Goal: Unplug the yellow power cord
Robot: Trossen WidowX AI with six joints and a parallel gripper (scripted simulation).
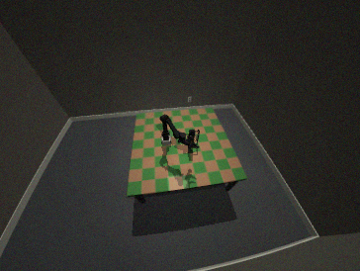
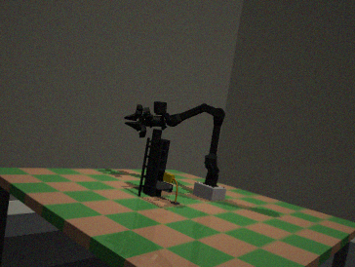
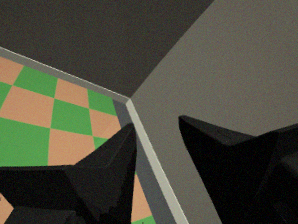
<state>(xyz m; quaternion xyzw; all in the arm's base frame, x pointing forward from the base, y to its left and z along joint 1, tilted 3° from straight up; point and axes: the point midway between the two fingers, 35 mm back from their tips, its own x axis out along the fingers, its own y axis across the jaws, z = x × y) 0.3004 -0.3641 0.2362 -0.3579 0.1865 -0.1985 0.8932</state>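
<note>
My gripper tip is 10 mm past the yellow plug, 340 mm to the right of it and 210 mm above it.
</note>
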